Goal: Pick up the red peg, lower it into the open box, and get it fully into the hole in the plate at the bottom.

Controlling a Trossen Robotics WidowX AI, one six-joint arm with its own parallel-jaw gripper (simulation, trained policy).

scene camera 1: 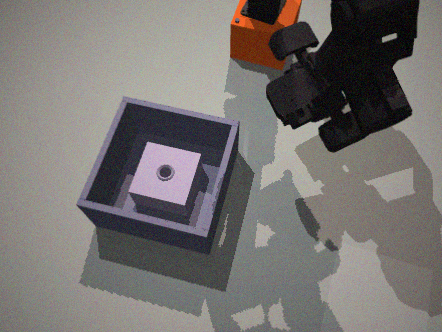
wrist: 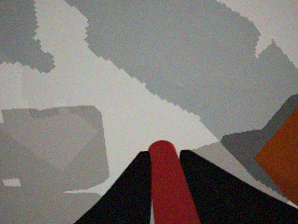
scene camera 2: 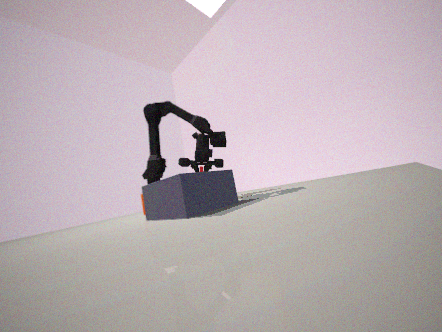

The pictures show: the gripper and a plate.
The gripper shows as well in the wrist view.
